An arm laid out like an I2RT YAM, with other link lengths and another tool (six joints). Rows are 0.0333 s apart.
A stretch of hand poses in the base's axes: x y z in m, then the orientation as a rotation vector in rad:
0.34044 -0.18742 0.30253 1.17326 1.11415 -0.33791
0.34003 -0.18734 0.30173 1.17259 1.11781 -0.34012
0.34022 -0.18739 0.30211 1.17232 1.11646 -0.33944
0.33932 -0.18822 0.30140 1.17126 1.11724 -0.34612
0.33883 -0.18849 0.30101 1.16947 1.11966 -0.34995
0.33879 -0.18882 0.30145 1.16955 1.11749 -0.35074
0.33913 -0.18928 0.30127 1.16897 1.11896 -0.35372
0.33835 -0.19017 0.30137 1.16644 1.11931 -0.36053
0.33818 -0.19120 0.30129 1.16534 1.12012 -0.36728
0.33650 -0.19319 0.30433 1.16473 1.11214 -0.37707
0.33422 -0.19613 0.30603 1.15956 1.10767 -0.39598
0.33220 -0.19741 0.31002 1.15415 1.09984 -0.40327
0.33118 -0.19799 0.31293 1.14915 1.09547 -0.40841
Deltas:
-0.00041 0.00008 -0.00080 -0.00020 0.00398 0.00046
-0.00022 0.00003 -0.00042 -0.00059 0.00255 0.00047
-0.00112 -0.00080 -0.00113 -0.00375 0.00658 -0.00282
-0.00161 -0.00107 -0.00152 -0.00586 0.01037 -0.00331
-0.00165 -0.00140 -0.00108 -0.00680 0.00908 -0.00473
-0.00131 -0.00186 -0.00126 -0.00792 0.01176 -0.00569
-0.00209 -0.00275 -0.00116 -0.01243 0.01545 -0.00851
-0.00226 -0.00378 -0.00124 -0.01560 0.01955 -0.01181
-0.00394 -0.00577 0.00180 -0.02238 0.01841 -0.02087
-0.00622 -0.00871 0.00350 -0.03508 0.02461 -0.03190
-0.00824 -0.00999 0.00749 -0.04470 0.02209 -0.03700
-0.00926 -0.01057 0.01040 -0.05206 0.02115 -0.03954

